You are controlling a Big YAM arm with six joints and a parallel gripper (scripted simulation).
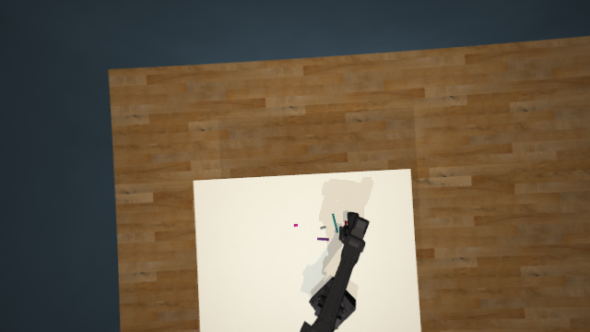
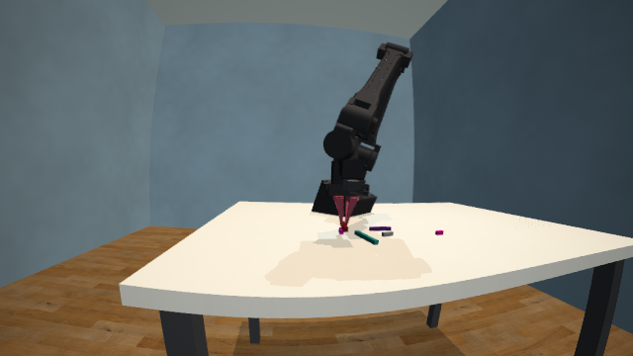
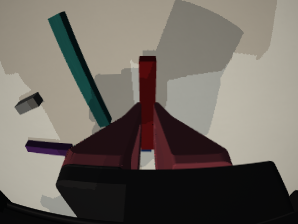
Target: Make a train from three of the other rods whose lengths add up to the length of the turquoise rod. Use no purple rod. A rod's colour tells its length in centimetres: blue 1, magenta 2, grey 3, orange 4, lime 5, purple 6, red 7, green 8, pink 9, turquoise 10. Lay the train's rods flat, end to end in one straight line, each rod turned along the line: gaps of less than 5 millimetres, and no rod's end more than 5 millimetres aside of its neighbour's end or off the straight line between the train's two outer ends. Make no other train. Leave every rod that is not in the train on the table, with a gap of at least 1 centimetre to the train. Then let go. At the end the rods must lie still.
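My hand is 30 mm short of the turquoise rod, 40 mm to the right of it and 30 mm above it. Also, from my hand: blue rod 60 mm behind, 20 mm to the left, 30 mm below; red rod 10 mm below; grey rod 20 mm ahead, 110 mm to the left, 30 mm below.
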